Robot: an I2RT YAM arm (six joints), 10 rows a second.
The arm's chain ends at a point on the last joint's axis. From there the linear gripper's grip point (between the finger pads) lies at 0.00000 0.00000 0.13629 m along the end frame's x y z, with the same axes.
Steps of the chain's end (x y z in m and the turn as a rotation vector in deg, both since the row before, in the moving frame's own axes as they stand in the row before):
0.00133, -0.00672, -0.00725, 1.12, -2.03, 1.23
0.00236, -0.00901, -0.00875, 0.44, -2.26, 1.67
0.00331, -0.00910, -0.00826, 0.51, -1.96, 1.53
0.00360, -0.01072, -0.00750, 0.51, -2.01, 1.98
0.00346, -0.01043, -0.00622, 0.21, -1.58, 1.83
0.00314, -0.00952, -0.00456, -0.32, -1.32, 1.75
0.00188, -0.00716, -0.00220, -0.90, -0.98, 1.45
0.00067, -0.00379, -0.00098, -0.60, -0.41, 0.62
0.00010, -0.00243, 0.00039, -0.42, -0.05, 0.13
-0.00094, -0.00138, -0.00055, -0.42, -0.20, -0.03
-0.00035, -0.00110, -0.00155, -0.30, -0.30, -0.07
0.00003, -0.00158, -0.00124, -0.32, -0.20, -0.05
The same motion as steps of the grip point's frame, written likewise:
-0.00347, -0.00944, -0.00736, 1.12, -2.03, 1.23
-0.00300, -0.01013, -0.00886, 0.44, -2.26, 1.67
-0.00133, -0.01037, -0.00835, 0.51, -1.96, 1.53
-0.00116, -0.01202, -0.00759, 0.51, -2.01, 1.98
-0.00029, -0.01099, -0.00627, 0.21, -1.58, 1.83
-0.00001, -0.00881, -0.00460, -0.32, -1.32, 1.75
-0.00048, -0.00505, -0.00224, -0.90, -0.98, 1.45
-0.00031, -0.00237, -0.00099, -0.60, -0.41, 0.62
-0.00002, -0.00143, 0.00039, -0.42, -0.05, 0.13
-0.00142, -0.00038, -0.00055, -0.42, -0.20, -0.03
-0.00106, -0.00039, -0.00155, -0.30, -0.30, -0.07
-0.00045, -0.00082, -0.00124, -0.32, -0.20, -0.05

